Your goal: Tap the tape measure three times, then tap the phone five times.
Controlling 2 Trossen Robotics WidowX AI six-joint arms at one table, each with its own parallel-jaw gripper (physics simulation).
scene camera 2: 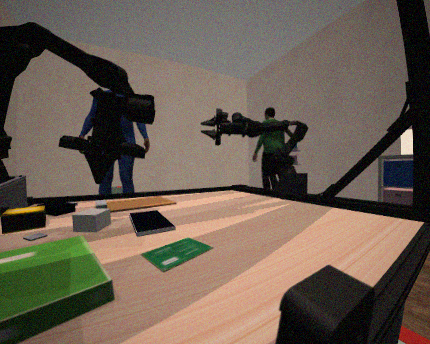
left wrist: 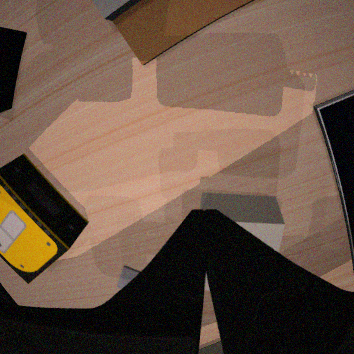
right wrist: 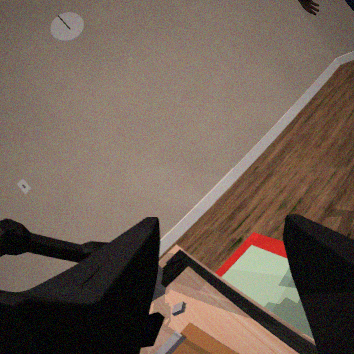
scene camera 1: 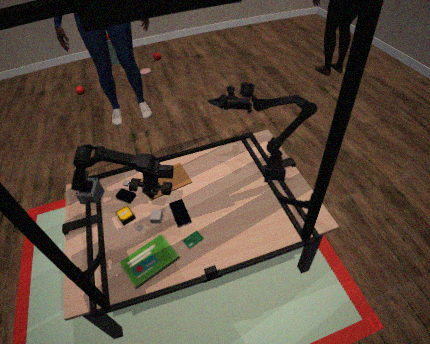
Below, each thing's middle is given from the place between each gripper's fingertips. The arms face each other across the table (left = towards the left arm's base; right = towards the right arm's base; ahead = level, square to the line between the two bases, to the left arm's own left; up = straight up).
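Black phone (scene camera 2: 149, 222): my left hand 12 cm to the left of it, 4 cm past it, 8 cm above it. White-grey block (scene camera 2: 91, 220): from my left hand, 1 cm to the right, 6 cm behind, 7 cm below. Brown board (scene camera 2: 132, 204): from my left hand, 5 cm to the right, 18 cm ahead, 8 cm below.
Brown board: my right hand 220 mm past it, 270 mm to the right of it, 310 mm above it. White-grey block: from my right hand, 310 mm to the left, 450 mm behind, 300 mm below. Black phone: from my right hand, 200 mm to the left, 430 mm behind, 320 mm below.
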